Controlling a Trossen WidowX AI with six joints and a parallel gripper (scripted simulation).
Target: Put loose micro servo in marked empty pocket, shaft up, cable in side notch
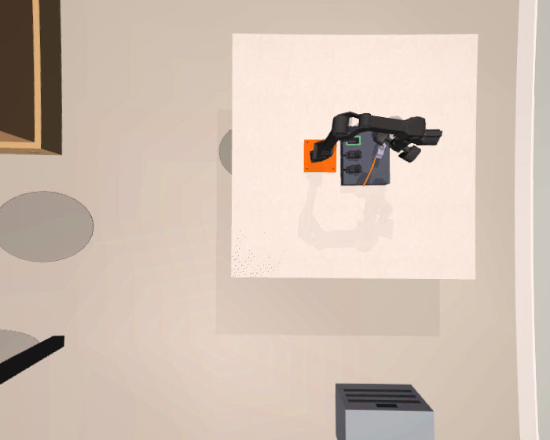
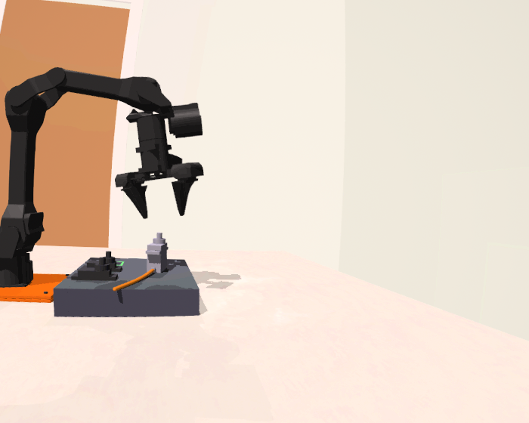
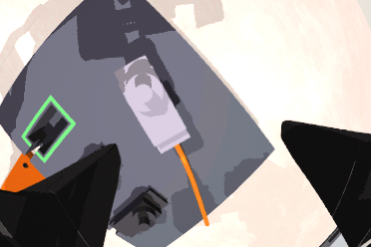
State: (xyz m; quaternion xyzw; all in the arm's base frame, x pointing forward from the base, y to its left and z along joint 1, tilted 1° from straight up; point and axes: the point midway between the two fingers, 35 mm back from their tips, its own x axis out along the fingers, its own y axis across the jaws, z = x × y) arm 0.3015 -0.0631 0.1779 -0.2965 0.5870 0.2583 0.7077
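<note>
The dark deck is 1 cm behind my gripper tip, 2 cm to the left of it and 14 cm below it.
</note>
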